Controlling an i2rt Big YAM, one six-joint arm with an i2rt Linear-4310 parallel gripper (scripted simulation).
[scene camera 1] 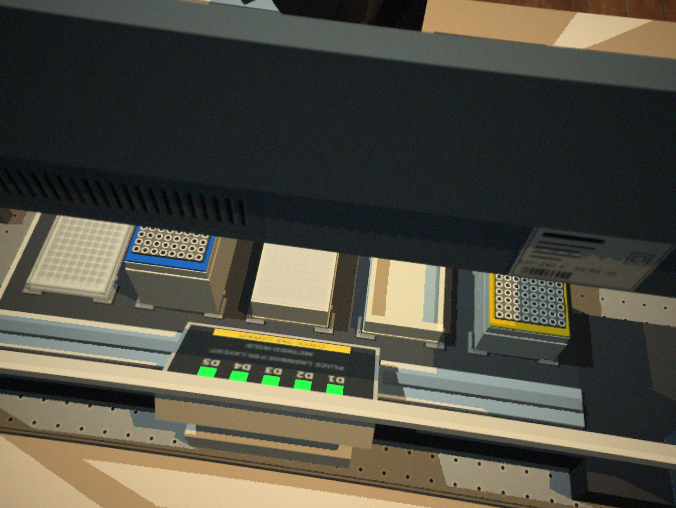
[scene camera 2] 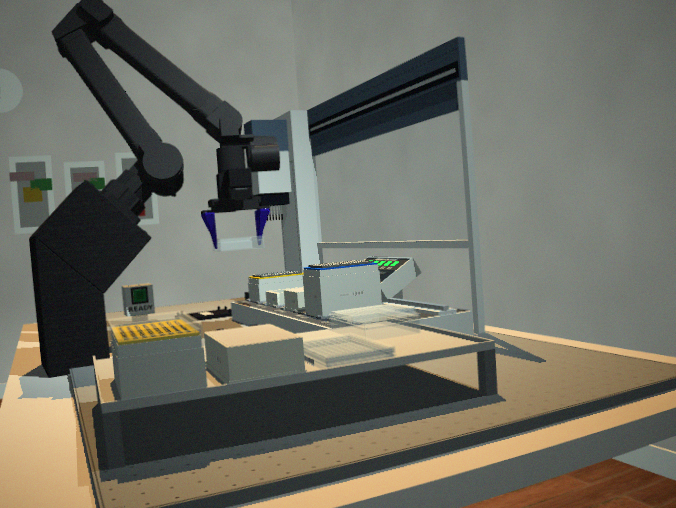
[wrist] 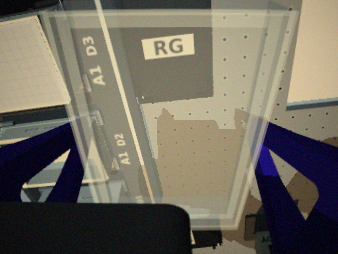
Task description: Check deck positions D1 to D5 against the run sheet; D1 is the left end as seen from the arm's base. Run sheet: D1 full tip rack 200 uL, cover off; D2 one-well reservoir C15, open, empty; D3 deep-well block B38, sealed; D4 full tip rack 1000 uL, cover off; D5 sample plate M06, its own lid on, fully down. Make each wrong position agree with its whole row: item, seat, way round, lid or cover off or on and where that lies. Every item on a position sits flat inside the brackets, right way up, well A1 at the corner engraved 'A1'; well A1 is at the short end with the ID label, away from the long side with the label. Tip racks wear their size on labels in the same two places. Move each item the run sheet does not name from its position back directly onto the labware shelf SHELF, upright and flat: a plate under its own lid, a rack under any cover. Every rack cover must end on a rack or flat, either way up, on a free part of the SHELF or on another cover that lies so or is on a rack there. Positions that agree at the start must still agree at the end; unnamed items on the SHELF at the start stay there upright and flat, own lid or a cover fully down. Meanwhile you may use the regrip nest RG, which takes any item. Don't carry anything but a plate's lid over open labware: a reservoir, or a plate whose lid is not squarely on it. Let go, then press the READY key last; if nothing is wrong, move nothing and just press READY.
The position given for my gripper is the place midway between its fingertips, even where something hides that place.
Observation:
In view: my gripper (scene camera 2: 238,247), a blue-topped tip rack (scene camera 2: 336,286), a gantry beam (scene camera 1: 568,139) and a pipetting head (scene camera 2: 263,182).
My gripper is seen too in the wrist view (wrist: 169,127). The wrist view misses the blue-topped tip rack: it is out of frame.

